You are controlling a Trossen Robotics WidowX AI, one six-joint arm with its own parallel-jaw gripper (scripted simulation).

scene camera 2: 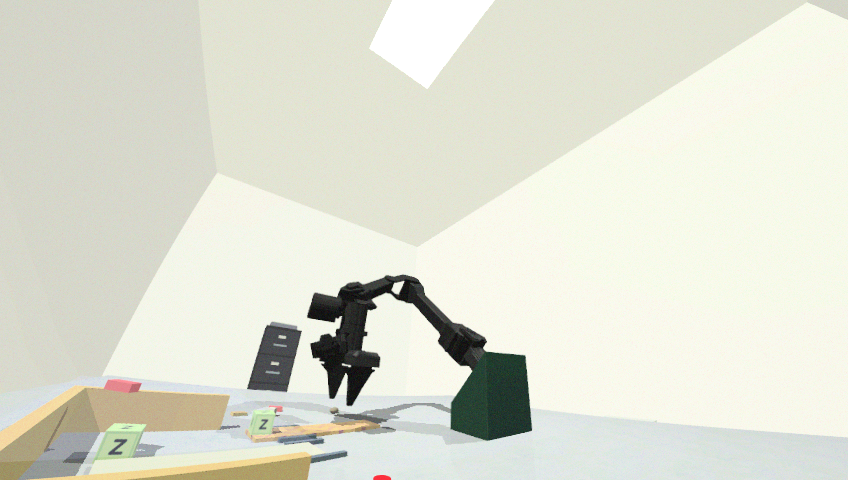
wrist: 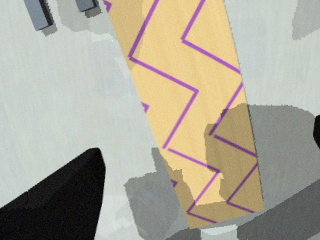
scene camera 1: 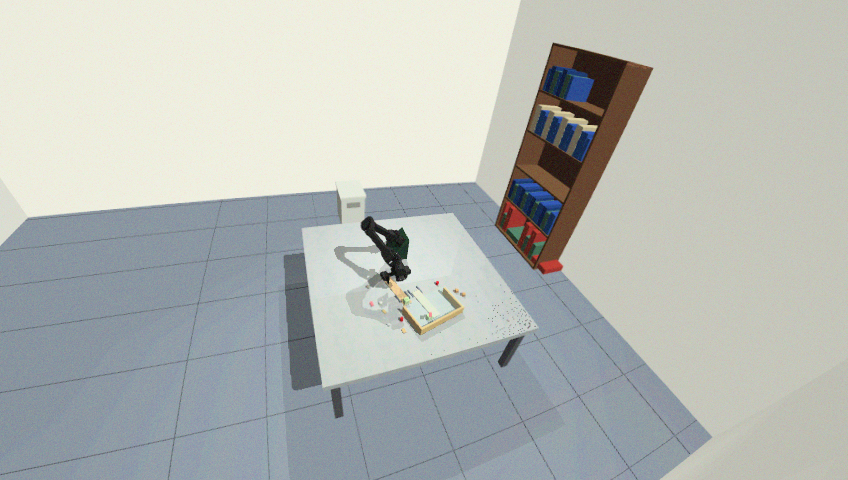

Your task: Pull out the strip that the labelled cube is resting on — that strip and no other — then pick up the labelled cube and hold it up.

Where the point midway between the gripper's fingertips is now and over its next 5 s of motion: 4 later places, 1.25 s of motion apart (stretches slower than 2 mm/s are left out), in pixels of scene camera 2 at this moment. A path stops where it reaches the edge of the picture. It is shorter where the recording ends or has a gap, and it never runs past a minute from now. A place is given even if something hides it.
The gripper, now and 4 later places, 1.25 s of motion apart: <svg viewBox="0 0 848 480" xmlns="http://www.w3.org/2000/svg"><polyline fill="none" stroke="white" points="339,402 274,392 260,424 320,403 359,385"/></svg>
